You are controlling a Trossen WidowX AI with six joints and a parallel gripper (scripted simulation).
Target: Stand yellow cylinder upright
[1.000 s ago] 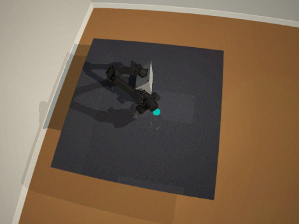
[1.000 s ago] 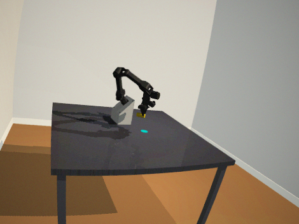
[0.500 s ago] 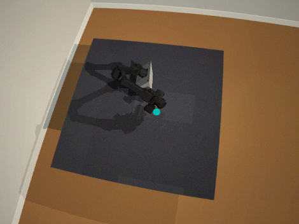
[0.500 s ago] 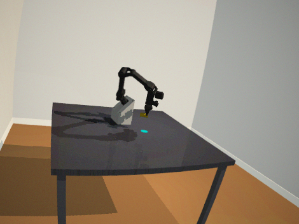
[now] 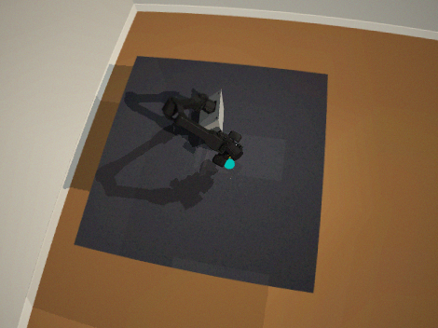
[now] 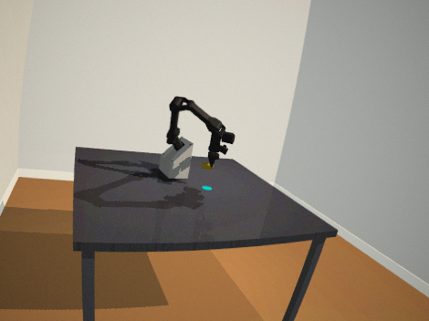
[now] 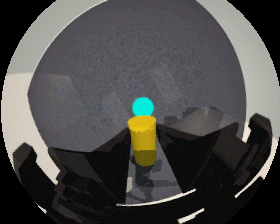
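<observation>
Right now the cyan circle is 14 cm below my gripper tip. Also, from my gripper tip: yellow cylinder (1 cm behind, 2 cm to the right).
</observation>
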